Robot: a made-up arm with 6 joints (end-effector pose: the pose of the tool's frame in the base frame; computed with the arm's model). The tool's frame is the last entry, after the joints. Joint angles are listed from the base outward.
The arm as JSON. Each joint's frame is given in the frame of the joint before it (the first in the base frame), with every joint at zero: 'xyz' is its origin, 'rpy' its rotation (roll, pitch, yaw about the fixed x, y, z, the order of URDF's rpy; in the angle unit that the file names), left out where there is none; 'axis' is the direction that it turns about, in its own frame. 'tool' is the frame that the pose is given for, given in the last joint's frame.
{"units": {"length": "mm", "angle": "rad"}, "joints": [
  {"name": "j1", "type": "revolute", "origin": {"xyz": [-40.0, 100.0, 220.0], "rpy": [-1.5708, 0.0, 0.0]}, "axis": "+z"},
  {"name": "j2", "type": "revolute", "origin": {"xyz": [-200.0, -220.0, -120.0], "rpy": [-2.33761, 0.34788, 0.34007]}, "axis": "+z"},
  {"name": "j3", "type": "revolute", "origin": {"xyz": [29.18, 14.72, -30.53], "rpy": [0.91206, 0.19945, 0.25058]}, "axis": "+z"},
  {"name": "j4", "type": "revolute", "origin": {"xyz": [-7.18, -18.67, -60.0]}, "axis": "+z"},
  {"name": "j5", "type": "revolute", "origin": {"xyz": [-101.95, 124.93, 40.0], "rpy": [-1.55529, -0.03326, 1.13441]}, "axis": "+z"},
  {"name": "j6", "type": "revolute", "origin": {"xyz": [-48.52, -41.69, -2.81], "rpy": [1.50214, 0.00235, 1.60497]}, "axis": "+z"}
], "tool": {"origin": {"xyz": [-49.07, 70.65, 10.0], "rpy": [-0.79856, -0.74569, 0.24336]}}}
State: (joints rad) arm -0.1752 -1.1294 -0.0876 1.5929 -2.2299 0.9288
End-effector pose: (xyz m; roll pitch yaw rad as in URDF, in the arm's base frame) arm -0.2472 0.0799 0.6014 1.8140 0.1249 2.4075
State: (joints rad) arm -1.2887 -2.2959 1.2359 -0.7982 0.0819 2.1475
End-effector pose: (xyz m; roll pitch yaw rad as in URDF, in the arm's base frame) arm -0.3078 -0.0446 0.0598 -2.1541 0.3656 -1.2392
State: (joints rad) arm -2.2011 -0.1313 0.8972 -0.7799 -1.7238 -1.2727
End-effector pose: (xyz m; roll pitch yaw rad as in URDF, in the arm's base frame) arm -0.0860 -0.1045 -0.2422 -2.9646 -1.1550 -0.5188
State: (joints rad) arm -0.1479 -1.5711 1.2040 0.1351 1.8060 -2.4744
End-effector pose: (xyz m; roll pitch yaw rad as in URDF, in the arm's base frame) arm -0.3245 0.0151 0.4954 -1.5281 0.0261 -0.4102
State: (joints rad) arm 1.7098 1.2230 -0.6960 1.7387 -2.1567 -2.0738
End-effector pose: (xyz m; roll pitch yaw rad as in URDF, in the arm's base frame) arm 0.0973 0.1163 0.4527 1.5871 0.5091 -1.1419
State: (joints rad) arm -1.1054 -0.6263 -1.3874 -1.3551 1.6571 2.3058
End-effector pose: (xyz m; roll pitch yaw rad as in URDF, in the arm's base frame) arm -0.3016 0.1243 0.2109 -1.6724 -1.0814 1.8967
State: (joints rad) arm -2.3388 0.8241 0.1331 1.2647 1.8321 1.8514
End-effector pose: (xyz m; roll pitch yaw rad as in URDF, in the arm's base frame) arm 0.0507 0.0866 -0.0946 3.1374 0.2978 1.5942
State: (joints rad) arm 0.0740 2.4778 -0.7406 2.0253 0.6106 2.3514
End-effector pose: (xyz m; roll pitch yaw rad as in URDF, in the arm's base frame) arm -0.1635 -0.0556 0.4141 2.9420 1.0335 -0.6610
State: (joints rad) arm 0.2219 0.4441 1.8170 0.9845 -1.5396 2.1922
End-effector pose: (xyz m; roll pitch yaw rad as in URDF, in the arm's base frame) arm -0.0714 -0.0103 0.5567 2.2306 0.5476 -0.7591
